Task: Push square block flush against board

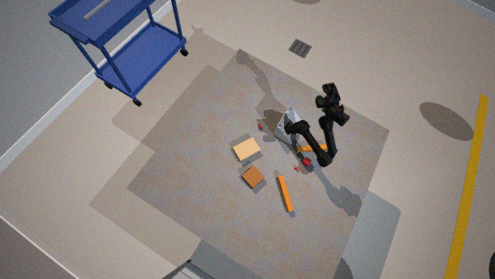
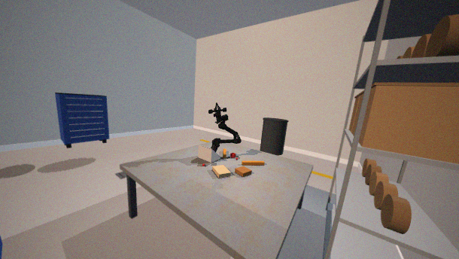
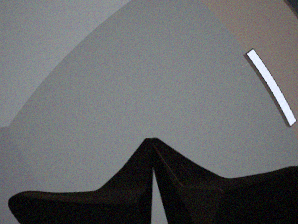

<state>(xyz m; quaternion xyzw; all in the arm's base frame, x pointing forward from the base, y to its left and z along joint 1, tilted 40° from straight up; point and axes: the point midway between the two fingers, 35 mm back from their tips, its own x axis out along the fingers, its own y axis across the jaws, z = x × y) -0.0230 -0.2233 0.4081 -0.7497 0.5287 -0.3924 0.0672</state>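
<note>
The orange-brown square block lies 550 mm below my gripper tip, 460 mm ahead of it and 60 mm to the right of it. The rest, counted from my gripper tip: pale wooden slab: 550 mm below, 340 mm ahead, 210 mm to the right.
</note>
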